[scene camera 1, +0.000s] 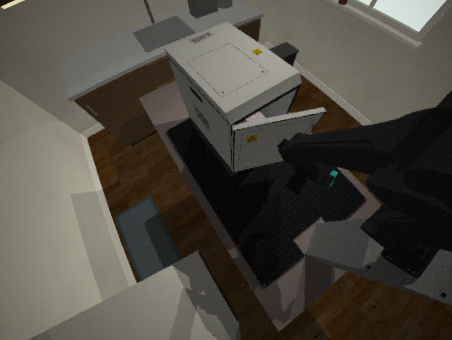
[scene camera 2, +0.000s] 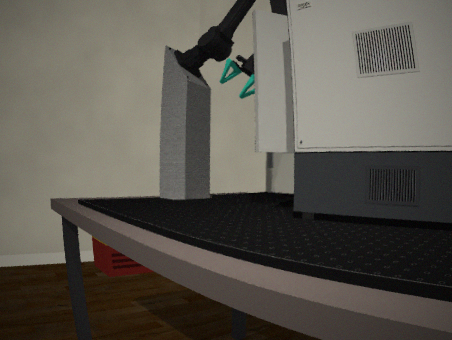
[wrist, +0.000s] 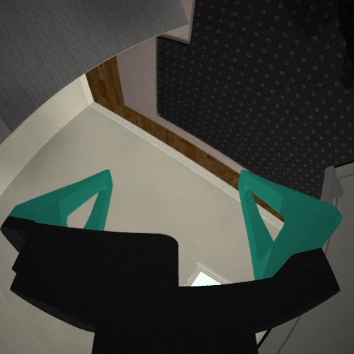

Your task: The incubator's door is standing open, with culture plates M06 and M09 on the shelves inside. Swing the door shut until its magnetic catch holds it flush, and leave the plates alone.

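Pixels of known places: gripper, fingertip midpoint: [scene camera 1: 320, 179] [scene camera 2: 230, 90]; arm's base, origin of the base link: [scene camera 1: 410, 249] [scene camera 2: 186, 64].
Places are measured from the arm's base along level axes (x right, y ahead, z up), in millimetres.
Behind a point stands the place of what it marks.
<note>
The white incubator [scene camera 1: 227, 70] @(x -154, y 758, z 78 mm) [scene camera 2: 340, 110] @(x 53, y 719, z -258 mm) stands on the black perforated board [scene camera 1: 274, 250] @(x -251, y 93, z -472 mm) [scene camera 2: 225, 220] @(x 200, y 547, z -472 mm) [wrist: 225, 85]. Its door [scene camera 1: 260, 150] @(x -137, y 511, z -140 mm) [scene camera 2: 270, 90] @(x 30, y 486, z -185 mm) [wrist: 344, 220] stands wide open, hinged at the near left corner of the front in scene camera 1. A pinkish patch shows inside behind the door's top edge; plates M06 and M09 cannot be made out. My gripper [scene camera 2: 232, 89] @(x 7, y 286, z -150 mm) [wrist: 175, 176] is open and empty, with teal fingers apart. It is beside the door's outer face, and the door is at its right in the wrist view. The arm covers the door's free-edge side in scene camera 1; contact cannot be told.
The arm's grey pedestal [scene camera 1: 340, 245] @(x -55, y 30, z -216 mm) [scene camera 2: 185, 140] @(x 39, y 88, z -287 mm) [wrist: 85, 40] stands at the table's end, close to the gripper. A dark box [scene camera 1: 286, 51] is behind the incubator. A counter [scene camera 1: 107, 60] with a sink stands beyond. A red box [scene camera 2: 112, 260] shows below the table.
</note>
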